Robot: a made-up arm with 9 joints.
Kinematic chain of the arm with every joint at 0, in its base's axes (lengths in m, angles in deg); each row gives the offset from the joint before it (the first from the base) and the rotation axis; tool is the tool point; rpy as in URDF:
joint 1: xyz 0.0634 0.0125 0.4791 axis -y
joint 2: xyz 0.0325 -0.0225 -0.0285 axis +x
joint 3: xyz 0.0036 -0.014 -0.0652 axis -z
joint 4: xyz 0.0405 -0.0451 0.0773 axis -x
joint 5: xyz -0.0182 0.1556 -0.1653 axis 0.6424 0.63 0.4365
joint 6: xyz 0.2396 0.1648 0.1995 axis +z
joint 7: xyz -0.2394 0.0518 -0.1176 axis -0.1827 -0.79 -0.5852
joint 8: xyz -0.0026 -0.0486 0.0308 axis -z
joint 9: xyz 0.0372 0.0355 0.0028 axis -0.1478 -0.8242 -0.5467
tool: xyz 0.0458 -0.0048 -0.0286 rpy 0 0 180
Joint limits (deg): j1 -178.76..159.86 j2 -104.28..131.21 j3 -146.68..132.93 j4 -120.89..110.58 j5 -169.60..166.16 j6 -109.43..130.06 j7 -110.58..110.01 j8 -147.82..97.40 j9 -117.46..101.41
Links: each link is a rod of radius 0.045 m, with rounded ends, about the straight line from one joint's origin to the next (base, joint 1, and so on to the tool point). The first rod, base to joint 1, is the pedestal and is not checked.
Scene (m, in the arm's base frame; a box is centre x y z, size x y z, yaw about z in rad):
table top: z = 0
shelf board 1: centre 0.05 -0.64 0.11 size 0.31 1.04 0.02 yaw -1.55
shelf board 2: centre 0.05 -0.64 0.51 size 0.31 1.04 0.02 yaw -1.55
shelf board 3: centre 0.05 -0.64 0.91 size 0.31 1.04 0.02 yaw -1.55
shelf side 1: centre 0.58 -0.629 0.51 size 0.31 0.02 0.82 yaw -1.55
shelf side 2: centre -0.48 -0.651 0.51 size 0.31 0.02 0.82 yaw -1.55
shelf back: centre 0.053 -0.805 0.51 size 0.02 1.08 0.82 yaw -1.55
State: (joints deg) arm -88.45 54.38 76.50 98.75 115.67 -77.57 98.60 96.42 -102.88
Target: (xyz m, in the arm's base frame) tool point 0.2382 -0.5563 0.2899
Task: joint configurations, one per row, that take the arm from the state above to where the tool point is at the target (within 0.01 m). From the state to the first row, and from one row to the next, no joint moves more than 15 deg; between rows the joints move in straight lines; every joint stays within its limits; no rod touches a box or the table.
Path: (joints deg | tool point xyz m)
1: -87.93 45.71 84.50 87.58 116.87 -67.99 102.40 96.75 -107.23 | -0.3237 0.0483 0.2247
2: -87.41 37.03 92.49 76.41 118.08 -58.41 106.21 97.07 -111.57 | -0.2673 -0.0790 0.2192
3: -86.89 28.36 100.49 65.24 119.28 -48.83 110.01 97.40 -115.92 | -0.1874 -0.1839 0.2486
4: -77.45 13.67 103.93 56.34 115.46 -50.61 108.46 97.40 -110.80 | -0.0601 -0.2522 0.2131
5: -68.00 -1.02 107.38 47.44 111.64 -52.40 106.91 97.40 -105.68 | 0.0885 -0.2892 0.2261
6: -58.56 -15.71 110.82 38.55 107.81 -54.19 105.35 97.40 -100.56 | 0.2325 -0.2865 0.2899
7: -55.83 -16.23 115.60 37.53 109.32 -68.00 106.52 97.40 -103.13 | 0.2586 -0.3526 0.2821
8: -53.10 -16.74 120.38 36.51 110.84 -81.81 107.68 97.40 -105.69 | 0.2684 -0.4230 0.2811
9: -50.38 -17.25 125.16 35.49 112.35 -95.62 108.85 97.40 -108.26 | 0.2613 -0.4925 0.2846
10: -47.65 -17.76 129.93 34.47 113.86 -109.43 110.01 97.40 -110.83 | 0.2382 -0.5563 0.2898

